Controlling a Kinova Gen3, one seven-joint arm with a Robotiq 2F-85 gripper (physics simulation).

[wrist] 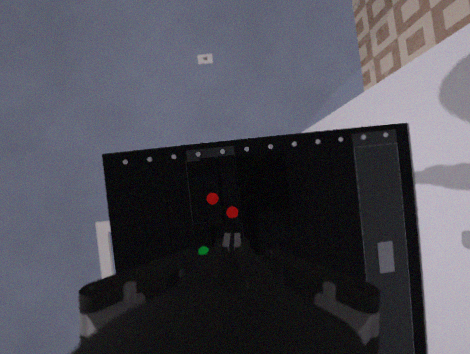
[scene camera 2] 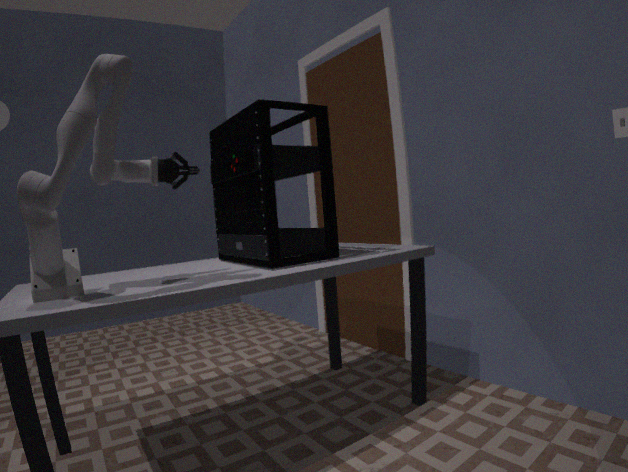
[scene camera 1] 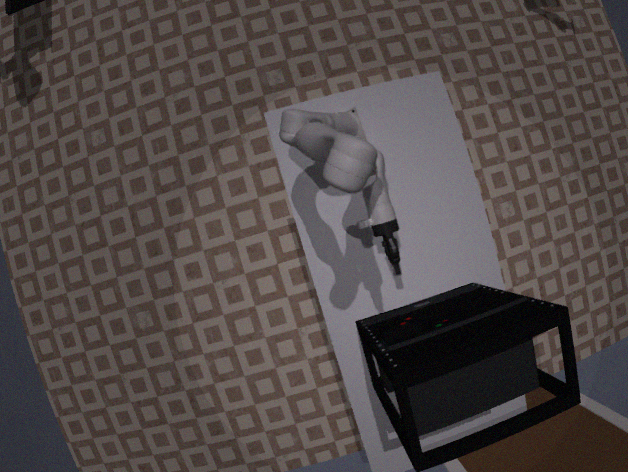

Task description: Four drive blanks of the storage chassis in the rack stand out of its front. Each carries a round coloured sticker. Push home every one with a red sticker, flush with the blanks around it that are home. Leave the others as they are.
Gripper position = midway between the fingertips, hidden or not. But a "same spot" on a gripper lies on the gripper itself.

my gripper: wrist; scene camera 2 199, 170; scene camera 1
black rack: wrist; scene camera 2 244, 166; scene camera 1
same spot on my gripper: [scene camera 1: 396, 267] = [wrist: 214, 246]
same spot on black rack: [scene camera 1: 449, 357] = [wrist: 111, 232]
